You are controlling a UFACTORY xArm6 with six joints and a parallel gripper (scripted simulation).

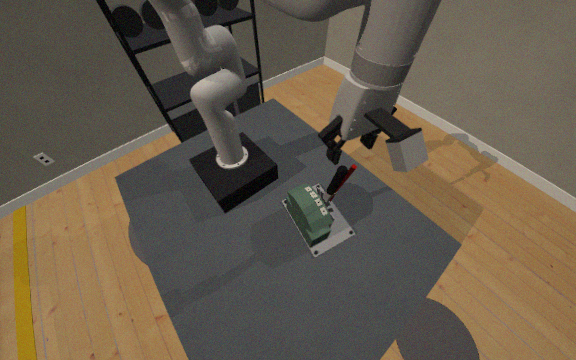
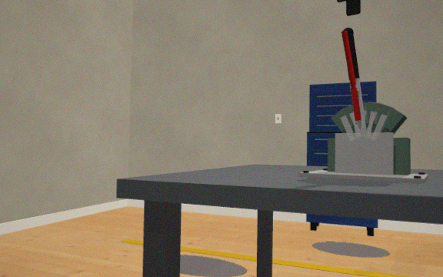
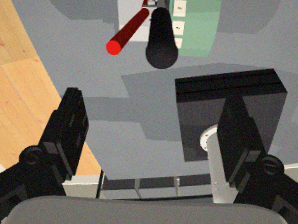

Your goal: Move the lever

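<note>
Now: hand 20 cm above the red bar, 2 cm to the right of it and 1 cm past it.
</note>
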